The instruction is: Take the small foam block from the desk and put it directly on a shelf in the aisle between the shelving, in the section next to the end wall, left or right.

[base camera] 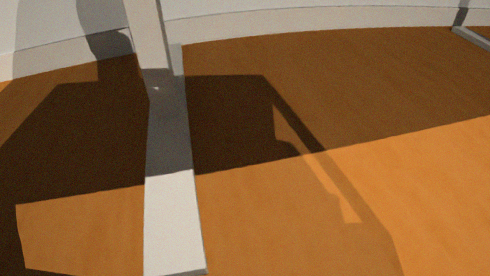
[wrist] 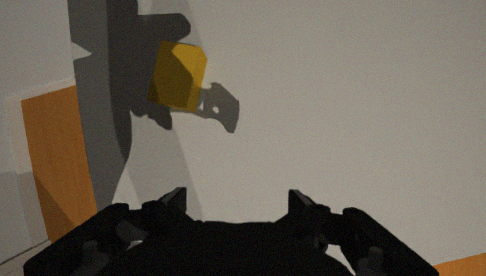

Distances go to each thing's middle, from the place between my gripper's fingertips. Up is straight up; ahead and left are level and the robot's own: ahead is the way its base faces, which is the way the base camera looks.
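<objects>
My hand is 130 mm above the yellow foam block (wrist: 179,69). Besides that, the hand is 110 mm to the right of the block and 130 mm short of it.
</objects>
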